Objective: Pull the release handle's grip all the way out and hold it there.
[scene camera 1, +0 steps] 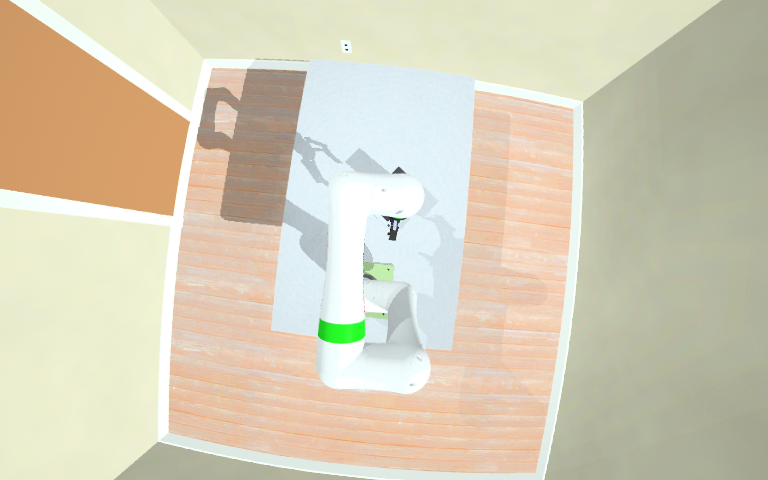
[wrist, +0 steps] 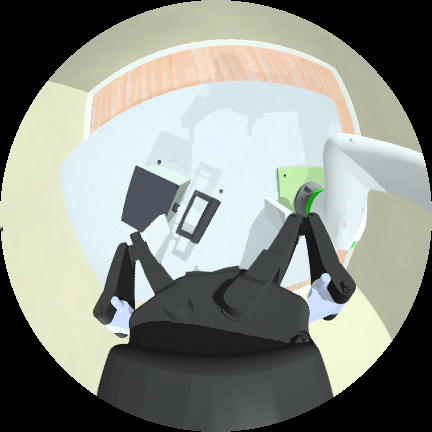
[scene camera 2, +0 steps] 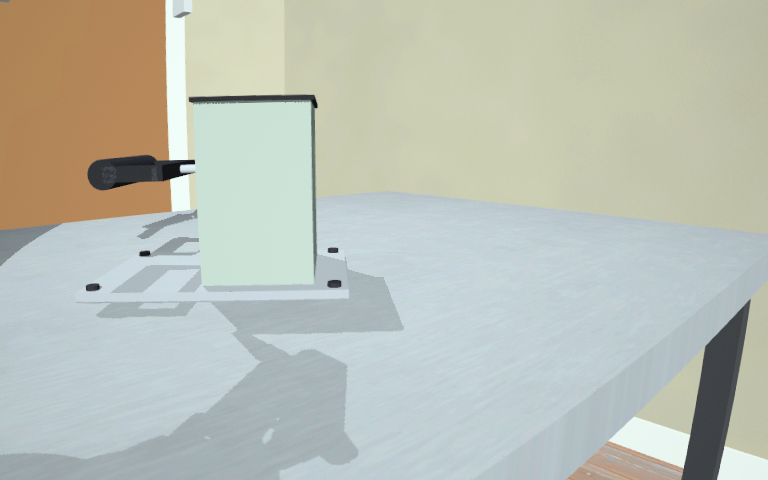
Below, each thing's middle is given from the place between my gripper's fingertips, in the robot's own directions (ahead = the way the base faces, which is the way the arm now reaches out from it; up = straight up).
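The base plate (wrist: 198,182) is there for me to see, and measured from my hand it sits 3 cm to the left, 11 cm ahead and 24 cm below.
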